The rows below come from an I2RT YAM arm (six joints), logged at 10 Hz.
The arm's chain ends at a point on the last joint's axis. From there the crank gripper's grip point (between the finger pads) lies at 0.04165 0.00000 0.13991 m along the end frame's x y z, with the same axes.
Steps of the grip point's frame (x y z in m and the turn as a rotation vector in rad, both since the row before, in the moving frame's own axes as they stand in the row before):
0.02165 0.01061 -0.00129 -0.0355 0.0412 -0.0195
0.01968 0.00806 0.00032 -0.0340 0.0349 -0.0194
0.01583 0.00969 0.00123 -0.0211 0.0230 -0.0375
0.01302 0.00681 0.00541 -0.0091 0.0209 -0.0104
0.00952 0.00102 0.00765 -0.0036 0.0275 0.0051
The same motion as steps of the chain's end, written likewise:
0.01588 0.00654 0.00062 -0.0355 0.0412 -0.0195
0.01479 0.00418 0.00193 -0.0340 0.0349 -0.0194
0.01260 0.00837 0.00224 -0.0211 0.0230 -0.0375
0.01010 0.00599 0.00631 -0.0091 0.0209 -0.0104
0.00569 0.00030 0.00885 -0.0036 0.0275 0.0051

